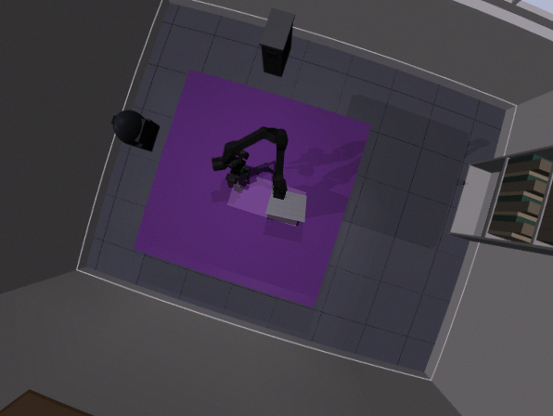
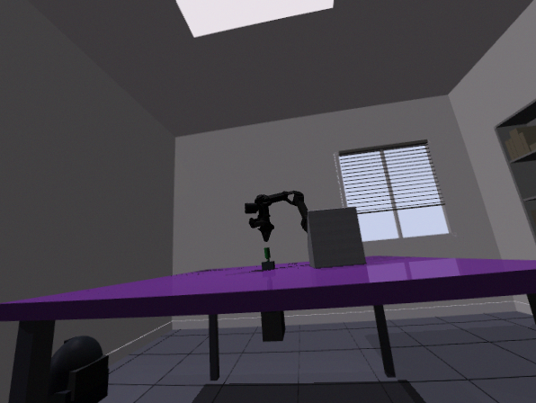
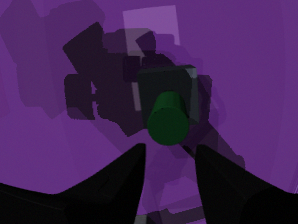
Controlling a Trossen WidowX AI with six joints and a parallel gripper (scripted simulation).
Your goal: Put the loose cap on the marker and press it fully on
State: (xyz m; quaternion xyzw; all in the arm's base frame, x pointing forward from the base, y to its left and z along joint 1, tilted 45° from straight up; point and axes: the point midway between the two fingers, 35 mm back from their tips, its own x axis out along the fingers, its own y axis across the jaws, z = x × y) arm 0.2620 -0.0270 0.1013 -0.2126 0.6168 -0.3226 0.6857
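Now: the green cap 6 cm below my gripper tip. Round my gripper tip: green marker 7 cm below; then dark holder block 12 cm below.
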